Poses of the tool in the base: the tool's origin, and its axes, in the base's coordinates. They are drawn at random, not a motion.
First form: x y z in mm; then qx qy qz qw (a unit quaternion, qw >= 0).
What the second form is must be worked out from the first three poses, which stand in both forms.
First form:
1: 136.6 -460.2 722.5 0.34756 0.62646 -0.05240 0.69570
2: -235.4 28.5 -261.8 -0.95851 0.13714 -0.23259 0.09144
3: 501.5 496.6 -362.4 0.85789 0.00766 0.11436 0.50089
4: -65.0 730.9 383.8 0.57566 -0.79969 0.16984 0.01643
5: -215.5 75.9 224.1 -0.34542 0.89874 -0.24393 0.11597
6: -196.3 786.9 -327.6 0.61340 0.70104 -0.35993 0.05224
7: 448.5 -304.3 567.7 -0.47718 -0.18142 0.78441 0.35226
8: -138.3 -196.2 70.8 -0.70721 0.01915 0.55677 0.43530
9: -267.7 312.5 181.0 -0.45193 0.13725 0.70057 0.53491
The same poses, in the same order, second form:
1: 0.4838 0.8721 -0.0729 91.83 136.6 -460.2 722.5
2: -0.9625 0.1377 -0.2336 169.51 -235.4 28.5 -261.8
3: 0.9912 0.0089 0.1321 119.88 501.5 496.6 -362.4
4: 0.5757 -0.7998 0.1699 178.12 -65.0 730.9 383.8
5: -0.3478 0.9048 -0.2456 166.68 -215.5 75.9 224.1
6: 0.6142 0.7020 -0.3604 174.01 -196.3 786.9 -327.6
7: -0.5099 -0.1938 0.8381 138.75 448.5 -304.3 567.7
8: -0.7855 0.0213 0.6184 128.39 -138.3 -196.2 70.8
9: -0.5349 0.1624 0.8292 115.32 -267.7 312.5 181.0
